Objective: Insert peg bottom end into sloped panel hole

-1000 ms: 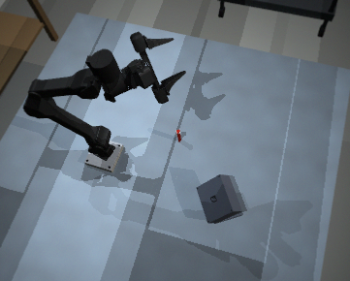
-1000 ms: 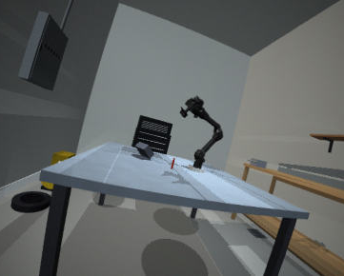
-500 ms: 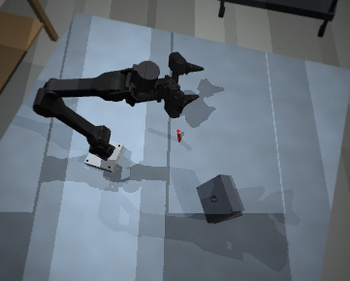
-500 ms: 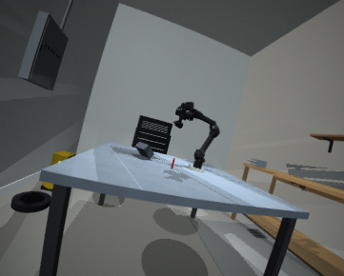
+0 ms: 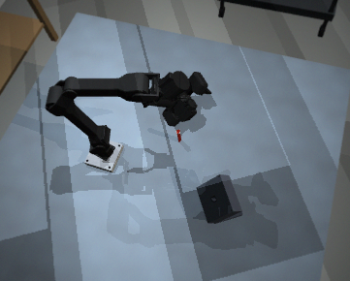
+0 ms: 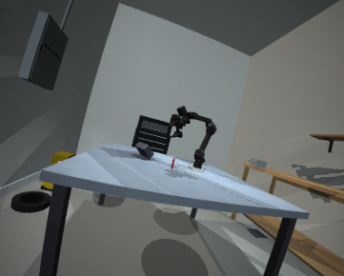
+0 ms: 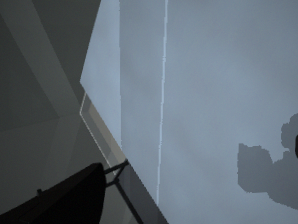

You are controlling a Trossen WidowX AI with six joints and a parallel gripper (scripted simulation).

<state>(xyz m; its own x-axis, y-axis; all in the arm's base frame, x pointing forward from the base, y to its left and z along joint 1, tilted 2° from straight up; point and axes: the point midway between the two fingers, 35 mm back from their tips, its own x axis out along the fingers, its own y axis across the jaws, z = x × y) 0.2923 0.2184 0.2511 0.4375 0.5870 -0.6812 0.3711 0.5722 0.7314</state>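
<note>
My gripper tip is now 7 cm past the red square-sided peg, 6 cm to the left of it and 20 cm above it. Also, from my gripper tip: dark sloped panel: 17 cm ahead, 21 cm to the right, 19 cm below.
</note>
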